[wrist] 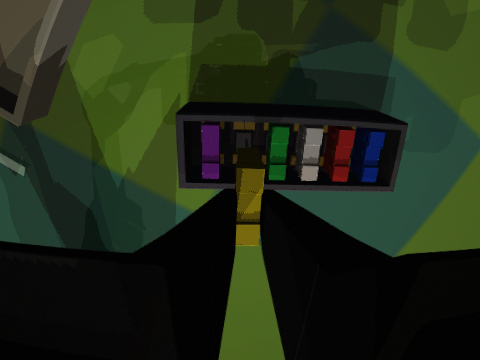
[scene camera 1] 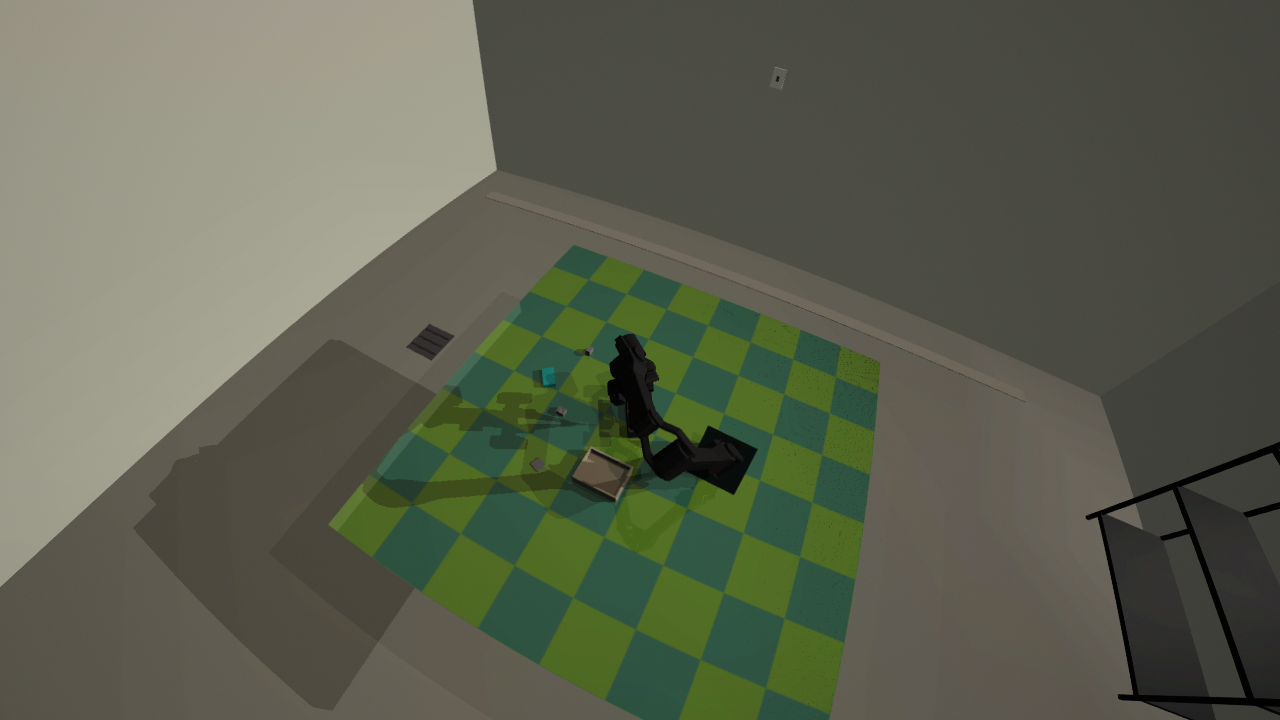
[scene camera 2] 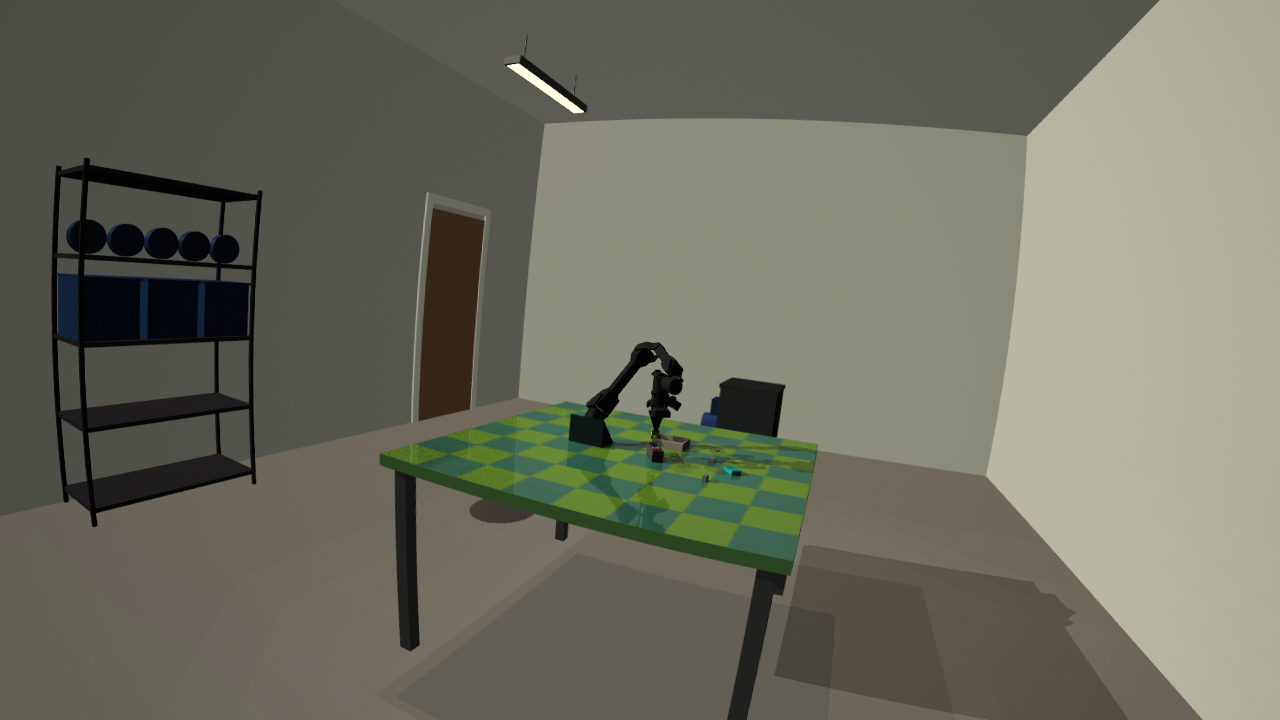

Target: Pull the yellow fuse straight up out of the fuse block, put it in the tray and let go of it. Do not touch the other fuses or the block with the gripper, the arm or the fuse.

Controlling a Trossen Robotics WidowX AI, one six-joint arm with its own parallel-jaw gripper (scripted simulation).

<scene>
The gripper carries a yellow fuse. Further things: a purple fuse, a green fuse, a tray and a blue fuse.
The gripper shows as well in the wrist view.
</scene>
